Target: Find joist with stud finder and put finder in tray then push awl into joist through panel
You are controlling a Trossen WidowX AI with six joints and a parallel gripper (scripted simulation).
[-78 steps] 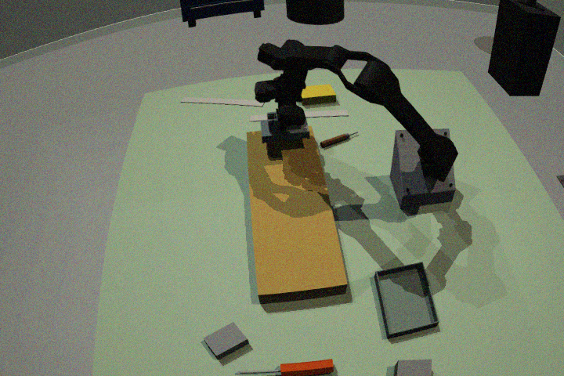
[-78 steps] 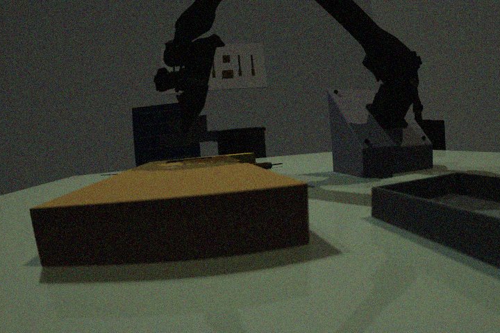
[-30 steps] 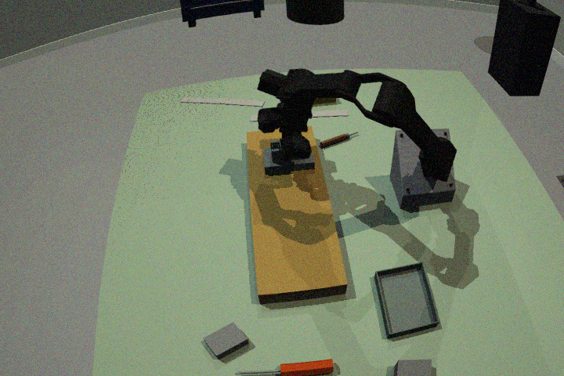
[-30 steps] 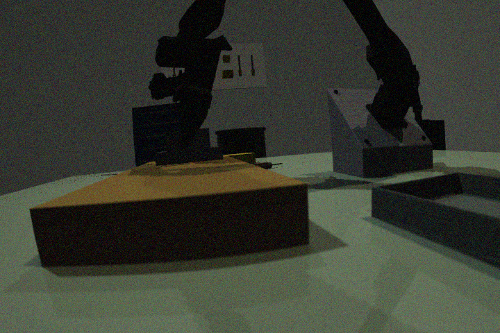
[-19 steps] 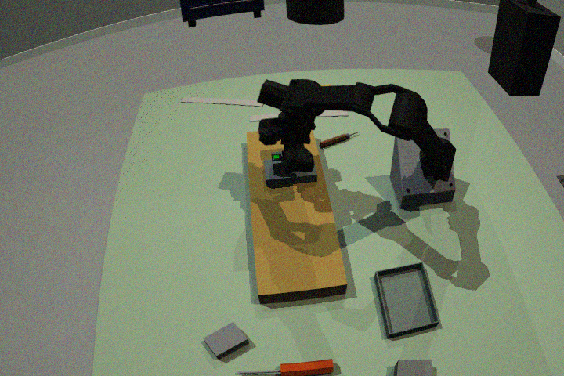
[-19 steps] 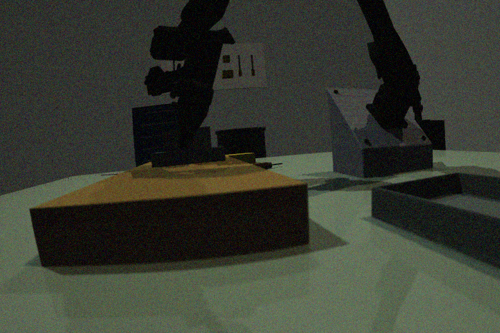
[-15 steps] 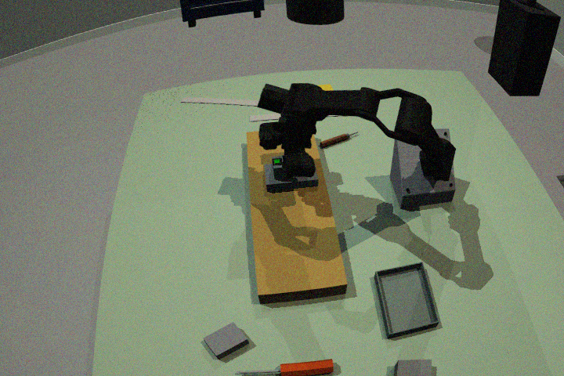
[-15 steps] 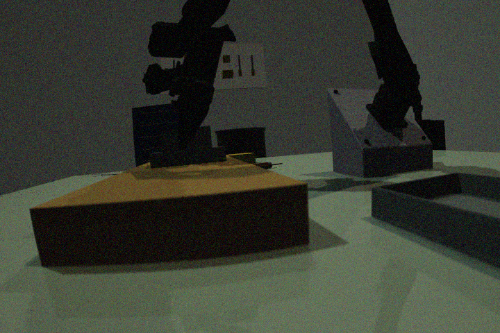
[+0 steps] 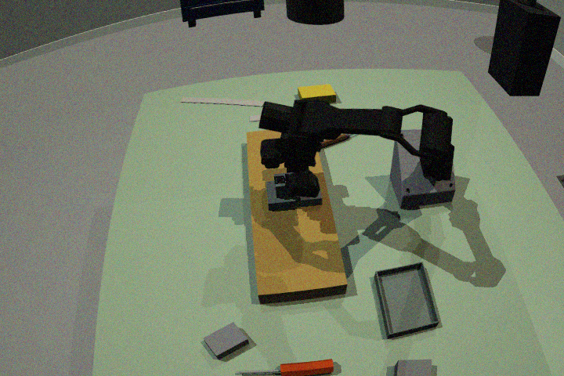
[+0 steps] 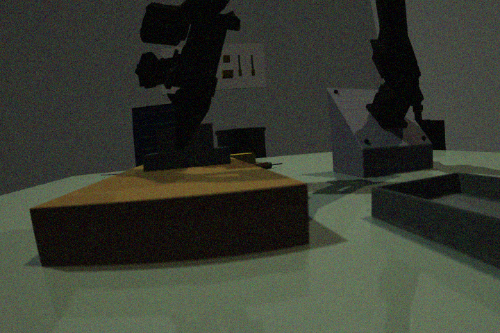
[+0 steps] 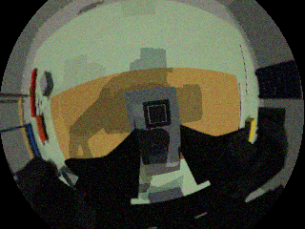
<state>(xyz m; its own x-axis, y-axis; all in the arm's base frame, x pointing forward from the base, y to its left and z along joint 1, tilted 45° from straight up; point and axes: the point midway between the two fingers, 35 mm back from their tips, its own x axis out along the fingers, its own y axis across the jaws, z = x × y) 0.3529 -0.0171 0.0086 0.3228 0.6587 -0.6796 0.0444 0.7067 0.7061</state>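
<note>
Now: gripper tip 32 cm to the right of the grey tray, 20 cm past it and 5 cm above it. From my gripper tip the other things lie so: stud finder: 2 cm above, 1 cm ahead; then awl: 23 cm to the right, 19 cm behind, 6 cm below; then small grey block: 35 cm to the left, 18 cm ahead, 5 cm below.
</note>
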